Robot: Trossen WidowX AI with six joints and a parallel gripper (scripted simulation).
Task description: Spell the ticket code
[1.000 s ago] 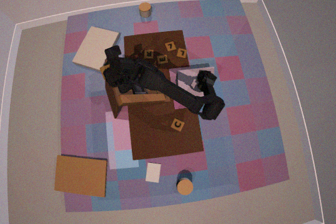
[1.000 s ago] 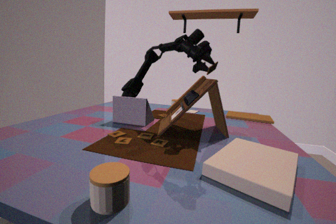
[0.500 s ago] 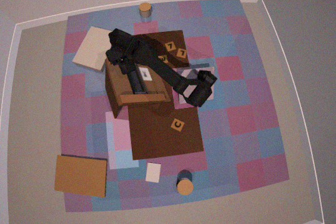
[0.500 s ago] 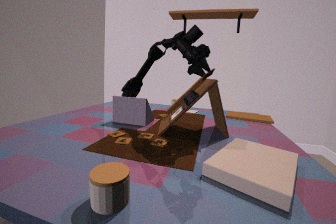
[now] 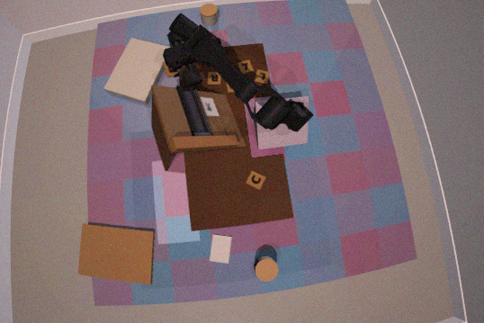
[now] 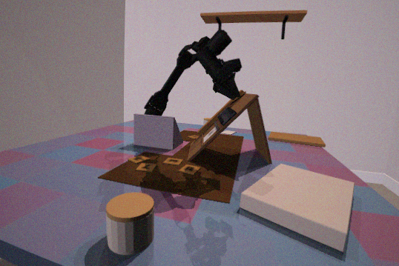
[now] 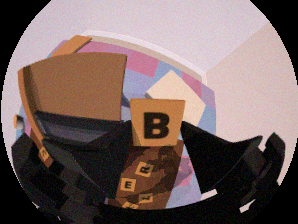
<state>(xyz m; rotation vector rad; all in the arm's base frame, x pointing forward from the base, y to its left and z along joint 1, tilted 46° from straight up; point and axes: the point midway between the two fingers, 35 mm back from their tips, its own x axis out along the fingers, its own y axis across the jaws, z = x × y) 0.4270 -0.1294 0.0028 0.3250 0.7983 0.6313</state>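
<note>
The white ticket is 15 cm below my gripper tip, 11 cm behind it and 7 cm to the left of it. Also, from my gripper tip: brown mat (25 cm below, 23 cm behind, 12 cm to the left); cream slab (23 cm below, 22 cm ahead, 14 cm to the right); orange letter tile (right at my gripper tip).
</note>
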